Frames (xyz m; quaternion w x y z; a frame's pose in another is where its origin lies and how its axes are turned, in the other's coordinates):
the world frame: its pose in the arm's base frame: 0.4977 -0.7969 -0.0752 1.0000 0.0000 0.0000 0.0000
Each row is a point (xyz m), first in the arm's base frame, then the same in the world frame.
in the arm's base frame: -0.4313 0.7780 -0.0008
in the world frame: -0.9290 1.5749 0.0744
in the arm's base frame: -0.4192 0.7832 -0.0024
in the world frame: -0.9169 1.5801 0.0728
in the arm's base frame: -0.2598 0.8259 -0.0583
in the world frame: -0.7575 1.6228 0.0169
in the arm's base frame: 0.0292 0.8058 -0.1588
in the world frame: -0.4685 1.6027 -0.0836
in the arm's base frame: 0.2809 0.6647 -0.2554
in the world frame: -0.2168 1.4616 -0.1802
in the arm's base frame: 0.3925 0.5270 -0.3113
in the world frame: -0.1052 1.3239 -0.2361
